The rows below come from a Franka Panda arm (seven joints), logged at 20 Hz.
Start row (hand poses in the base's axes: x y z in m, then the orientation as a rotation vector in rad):
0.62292, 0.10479, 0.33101, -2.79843, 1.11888, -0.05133
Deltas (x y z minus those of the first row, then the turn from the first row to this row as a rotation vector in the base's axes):
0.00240, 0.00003, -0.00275, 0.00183, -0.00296, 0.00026
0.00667, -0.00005, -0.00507, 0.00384, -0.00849, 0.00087
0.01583, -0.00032, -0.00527, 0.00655, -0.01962, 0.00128
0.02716, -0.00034, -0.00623, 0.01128, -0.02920, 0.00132
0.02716, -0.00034, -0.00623, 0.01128, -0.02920, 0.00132
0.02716, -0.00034, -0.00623, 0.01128, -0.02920, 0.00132
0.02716, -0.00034, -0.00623, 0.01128, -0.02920, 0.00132
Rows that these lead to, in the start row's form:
0.62532, 0.10482, 0.32826, -2.79597, 1.11734, -0.05438
0.62959, 0.10474, 0.32594, -2.79267, 1.11468, -0.06085
0.63875, 0.10447, 0.32574, -2.78669, 1.11086, -0.07469
0.65008, 0.10445, 0.32478, -2.77925, 1.10731, -0.08520
0.65008, 0.10445, 0.32478, -2.77925, 1.10731, -0.08520
0.65008, 0.10445, 0.32478, -2.77925, 1.10731, -0.08520
0.65008, 0.10445, 0.32478, -2.77925, 1.10731, -0.08520

